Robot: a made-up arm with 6 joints.
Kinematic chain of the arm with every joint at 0, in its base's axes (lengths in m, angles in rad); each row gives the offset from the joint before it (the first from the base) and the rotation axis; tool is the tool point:
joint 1: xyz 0 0 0.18 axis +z
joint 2: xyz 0 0 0 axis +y
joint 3: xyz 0 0 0.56 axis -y
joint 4: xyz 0 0 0 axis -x
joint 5: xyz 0.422 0 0 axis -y
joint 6: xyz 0 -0.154 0 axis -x
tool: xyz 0 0 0
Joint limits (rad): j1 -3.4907..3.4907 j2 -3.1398..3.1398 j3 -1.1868..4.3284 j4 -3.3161..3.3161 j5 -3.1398..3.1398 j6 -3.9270..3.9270
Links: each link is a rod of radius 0.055 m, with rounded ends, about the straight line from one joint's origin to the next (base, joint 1, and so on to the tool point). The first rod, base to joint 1, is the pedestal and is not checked.
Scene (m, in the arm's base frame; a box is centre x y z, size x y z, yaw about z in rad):
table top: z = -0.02
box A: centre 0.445 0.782 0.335 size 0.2 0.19 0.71 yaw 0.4
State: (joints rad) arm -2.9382 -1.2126 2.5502 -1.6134 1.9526 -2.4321
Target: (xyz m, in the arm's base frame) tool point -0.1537 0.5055 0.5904
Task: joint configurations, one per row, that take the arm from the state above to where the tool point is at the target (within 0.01 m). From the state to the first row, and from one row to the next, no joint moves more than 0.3 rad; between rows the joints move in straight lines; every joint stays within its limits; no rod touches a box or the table.
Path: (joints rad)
1: -2.6786 -0.9454 2.6670 -1.6386 1.8481 -2.4262
2: -2.4190 -0.6781 2.7837 -1.6638 1.7436 -2.4203
3: -2.1593 -0.4109 2.9005 -1.6890 1.6391 -2.4144
4: -1.8997 -0.1437 3.0172 -1.7142 1.5345 -2.4085
5: -1.6401 0.1236 3.1340 -1.7394 1.4300 -2.4027
6: -1.5668 0.0208 3.2847 -1.5110 1.6042 -2.4125
7: -1.4935 -0.0820 3.4353 -1.2825 1.7784 -2.4223
8: -1.4201 -0.1847 3.5860 -1.0540 1.9526 -2.4321

